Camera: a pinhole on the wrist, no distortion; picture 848 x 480 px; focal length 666.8 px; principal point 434.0 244.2 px. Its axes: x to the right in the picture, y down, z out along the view. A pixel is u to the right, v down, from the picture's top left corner.
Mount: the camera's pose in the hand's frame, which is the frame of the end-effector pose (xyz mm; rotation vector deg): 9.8 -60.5 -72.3 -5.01 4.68 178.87
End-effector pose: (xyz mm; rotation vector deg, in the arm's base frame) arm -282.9 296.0 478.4 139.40 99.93 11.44
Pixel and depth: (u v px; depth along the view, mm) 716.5 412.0 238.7
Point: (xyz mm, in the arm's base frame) -384.4 223.7 295.3
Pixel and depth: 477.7 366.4 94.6
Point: -346.8 316.4 442.3
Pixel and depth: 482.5 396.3 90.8
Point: -350.9 317.4 445.2
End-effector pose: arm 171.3 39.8 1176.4 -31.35 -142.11 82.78
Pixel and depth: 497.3 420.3 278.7
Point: 100.6 -191.5 1177.3
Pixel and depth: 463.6 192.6 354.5
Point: 88.5 -197.0 1051.2
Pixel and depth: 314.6 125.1 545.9
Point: -60.8 -270.8 887.9
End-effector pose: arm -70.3 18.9 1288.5 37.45 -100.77 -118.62
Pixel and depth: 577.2 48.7 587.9
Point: -227.8 483.3 1510.9
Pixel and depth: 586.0 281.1 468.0
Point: -180.2 417.0 1293.2
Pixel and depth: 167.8 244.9 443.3
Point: -413.1 252.1 1276.5
